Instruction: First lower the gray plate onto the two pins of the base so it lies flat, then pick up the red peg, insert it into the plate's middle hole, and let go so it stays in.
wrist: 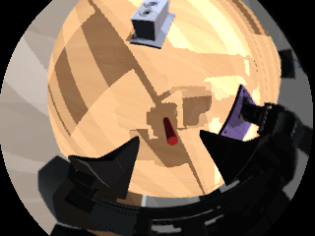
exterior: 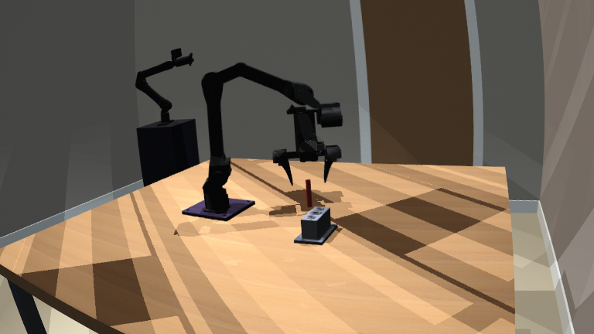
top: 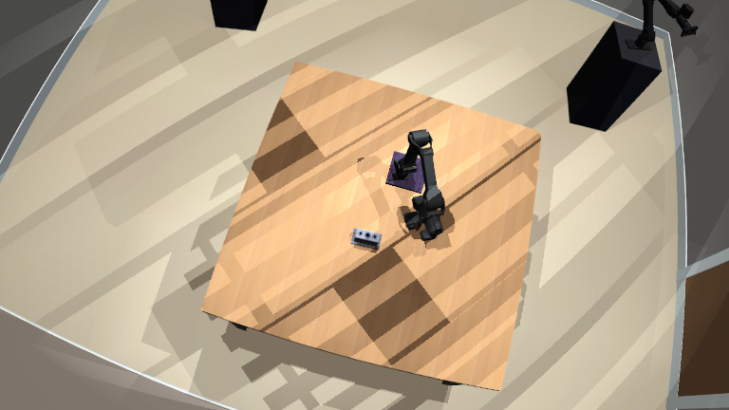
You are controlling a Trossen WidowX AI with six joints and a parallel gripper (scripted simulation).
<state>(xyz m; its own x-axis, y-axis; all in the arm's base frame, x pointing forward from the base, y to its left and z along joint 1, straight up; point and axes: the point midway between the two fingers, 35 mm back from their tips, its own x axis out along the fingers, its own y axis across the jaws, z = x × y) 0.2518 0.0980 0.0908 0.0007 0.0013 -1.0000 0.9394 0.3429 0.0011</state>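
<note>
My gripper tip is now 3 cm above the red peg. Round my gripper tip: gray plate 21 cm to the right, 8 cm ahead, 2 cm below.
</note>
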